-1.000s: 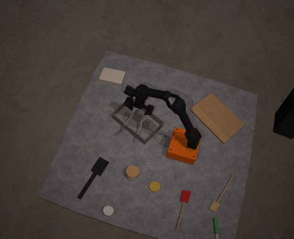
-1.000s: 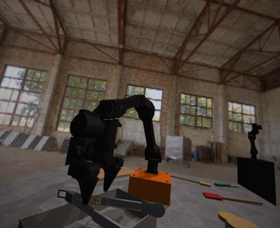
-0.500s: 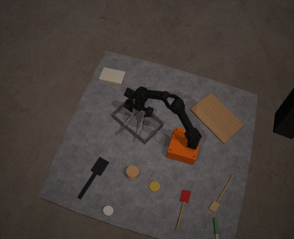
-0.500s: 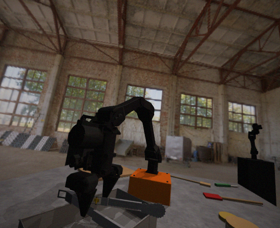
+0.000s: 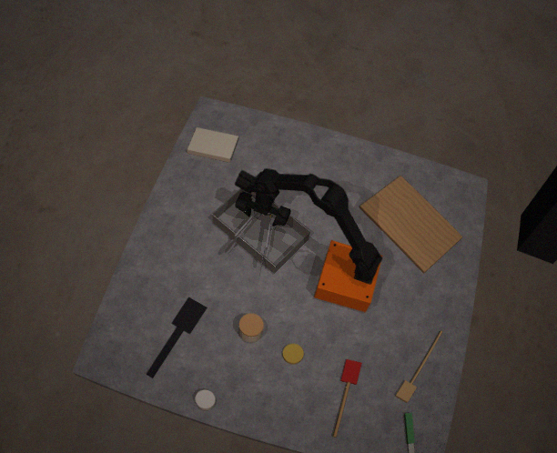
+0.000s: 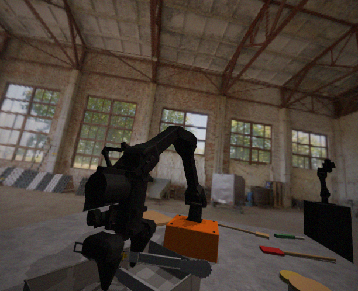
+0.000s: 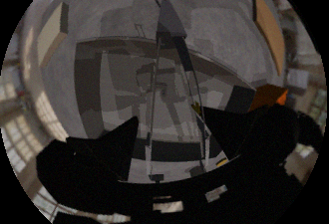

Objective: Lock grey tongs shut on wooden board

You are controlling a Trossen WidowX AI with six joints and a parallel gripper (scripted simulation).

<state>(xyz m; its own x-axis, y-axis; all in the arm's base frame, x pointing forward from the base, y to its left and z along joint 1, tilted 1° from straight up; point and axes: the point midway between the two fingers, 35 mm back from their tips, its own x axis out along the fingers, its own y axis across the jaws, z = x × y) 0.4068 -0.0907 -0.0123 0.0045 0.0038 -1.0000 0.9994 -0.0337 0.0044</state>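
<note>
The roasting tin lies 2 cm to the left of my gripper tip and 2 cm below it. From my gripper tip the other things lie so: wooden board: 53 cm behind, 23 cm to the right, 4 cm below; cream block: 31 cm ahead, 28 cm to the right, 3 cm below; black spatula: 50 cm to the left, 12 cm ahead, 4 cm below.
</note>
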